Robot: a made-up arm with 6 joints.
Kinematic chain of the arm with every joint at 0, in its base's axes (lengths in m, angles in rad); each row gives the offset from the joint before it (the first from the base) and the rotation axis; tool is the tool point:
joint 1: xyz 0 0 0.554 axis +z
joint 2: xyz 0 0 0 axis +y
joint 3: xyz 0 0 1.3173 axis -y
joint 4: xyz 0 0 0 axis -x
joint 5: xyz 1.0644 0 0 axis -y
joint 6: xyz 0 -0.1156 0 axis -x
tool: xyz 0 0 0
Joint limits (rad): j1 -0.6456..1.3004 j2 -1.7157..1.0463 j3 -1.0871..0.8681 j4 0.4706..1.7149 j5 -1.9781..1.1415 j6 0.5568..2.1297
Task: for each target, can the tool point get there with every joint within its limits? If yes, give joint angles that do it. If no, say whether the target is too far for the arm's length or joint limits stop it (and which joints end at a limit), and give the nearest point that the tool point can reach.
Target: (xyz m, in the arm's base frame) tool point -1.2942 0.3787 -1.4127
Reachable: no: joint limits stop it (at a limit: joint 1, joint 2, joint 4) | nearest point 0.1763 0.6983 0.2291 | short by 2.227 m
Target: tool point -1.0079 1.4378 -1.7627
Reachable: no: too far | nearest point 0.2863 1.0949 0.1432 | short by 2.329 m
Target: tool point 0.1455 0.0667 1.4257
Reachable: yes | joints 1.0593 -0.7899 -0.9048 0.6173 -1.3704 1.6916
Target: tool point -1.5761 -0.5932 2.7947
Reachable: no: too far | nearest point -1.2845 -0.4834 2.3801 | short by 0.519 m
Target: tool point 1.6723 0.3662 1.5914
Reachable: yes | joints 0.2521 0.5139 0.3199 0.9993 -0.8680 1.3554
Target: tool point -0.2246 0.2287 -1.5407
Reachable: no: joint limits stop it (at a limit: joint 1, joint 2, joint 4) | nearest point 0.1927 0.7575 0.2051 | short by 1.871 m
